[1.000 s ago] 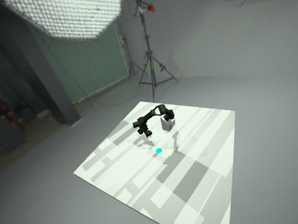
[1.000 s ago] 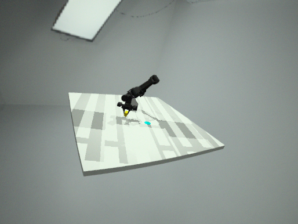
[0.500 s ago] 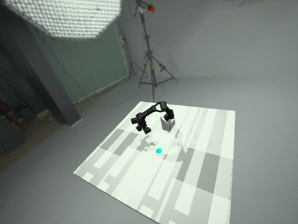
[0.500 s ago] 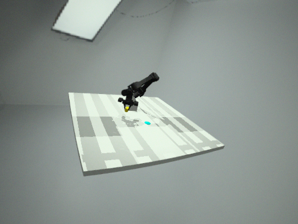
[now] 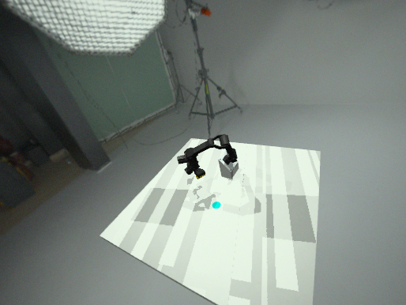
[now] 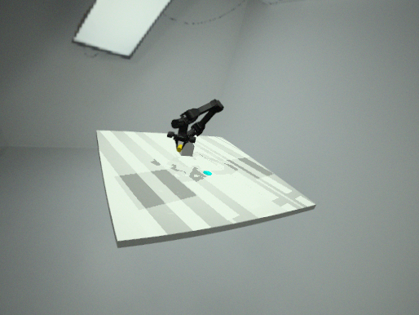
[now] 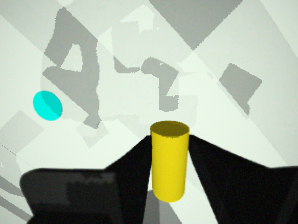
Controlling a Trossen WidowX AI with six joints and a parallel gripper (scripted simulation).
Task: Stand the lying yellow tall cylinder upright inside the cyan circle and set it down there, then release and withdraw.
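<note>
Right now my gripper tip is 100 mm short of the cyan circle, 200 mm to the right of it and 120 mm above it. The rest, counted from my gripper tip: yellow cylinder 20 mm behind, 10 mm to the left.
</note>
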